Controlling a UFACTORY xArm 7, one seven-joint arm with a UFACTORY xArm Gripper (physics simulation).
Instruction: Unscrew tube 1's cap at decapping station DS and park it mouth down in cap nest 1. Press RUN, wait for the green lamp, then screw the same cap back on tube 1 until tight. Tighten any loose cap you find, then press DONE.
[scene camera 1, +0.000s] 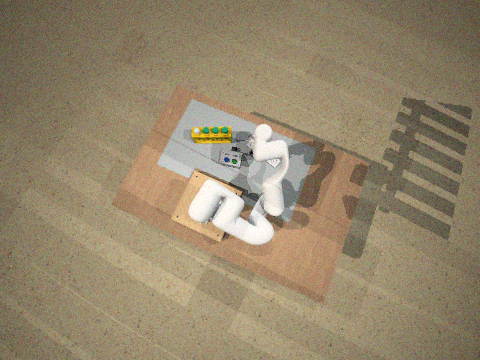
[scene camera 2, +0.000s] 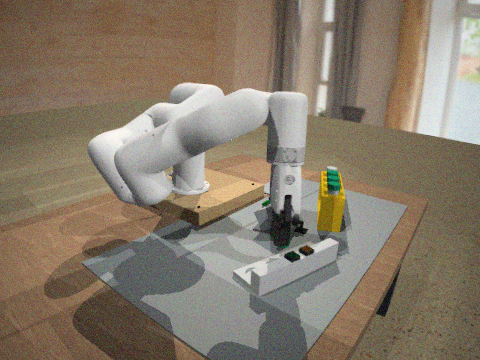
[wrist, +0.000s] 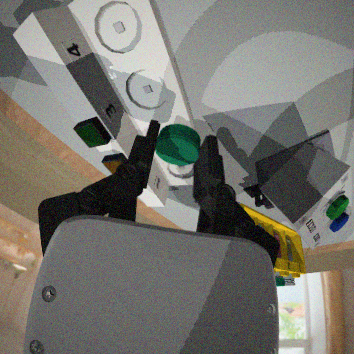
I see my gripper (wrist: 178, 141) and a grey mat (scene camera 2: 181, 276).
The grey mat shows as well in scene camera 1 (scene camera 1: 182, 155) and in the wrist view (wrist: 260, 83).
